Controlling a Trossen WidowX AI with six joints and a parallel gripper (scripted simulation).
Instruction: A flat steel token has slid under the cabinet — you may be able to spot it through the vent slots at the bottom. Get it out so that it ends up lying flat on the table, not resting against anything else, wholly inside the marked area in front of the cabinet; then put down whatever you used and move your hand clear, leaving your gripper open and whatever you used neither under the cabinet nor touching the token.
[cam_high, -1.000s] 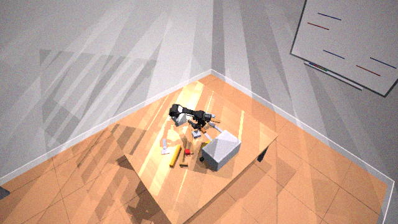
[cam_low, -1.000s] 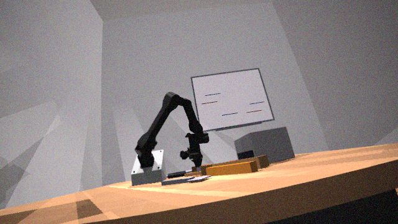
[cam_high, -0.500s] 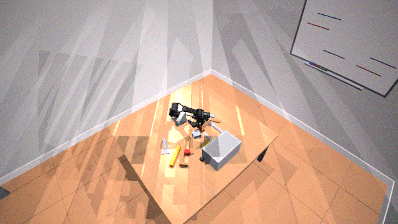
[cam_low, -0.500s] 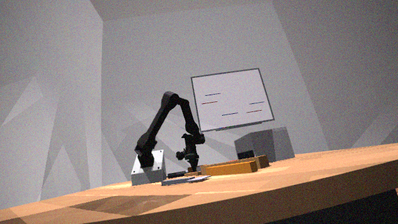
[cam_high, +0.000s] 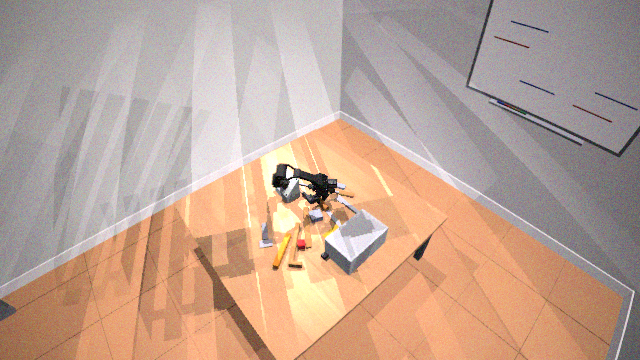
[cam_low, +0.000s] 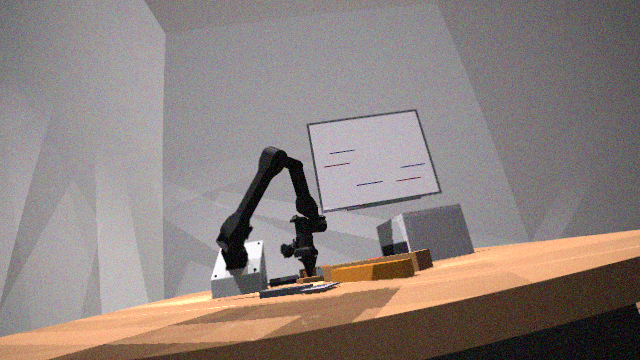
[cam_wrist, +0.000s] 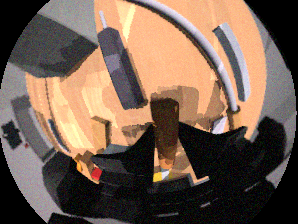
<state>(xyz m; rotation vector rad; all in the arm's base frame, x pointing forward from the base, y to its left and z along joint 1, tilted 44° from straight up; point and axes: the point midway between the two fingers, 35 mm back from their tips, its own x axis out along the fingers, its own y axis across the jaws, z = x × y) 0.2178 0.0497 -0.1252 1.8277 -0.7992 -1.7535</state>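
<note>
Right now my gripper tip is 90 mm to the left of the grey block, 70 mm short of it and 10 mm below it. From my gripper tip the other things lie so: thin wooden stick: 180 mm to the right, 90 mm ahead; red block: 290 mm to the right, 190 mm ahead, 10 mm above; grey bar: 180 mm to the left, 80 mm behind.
</note>
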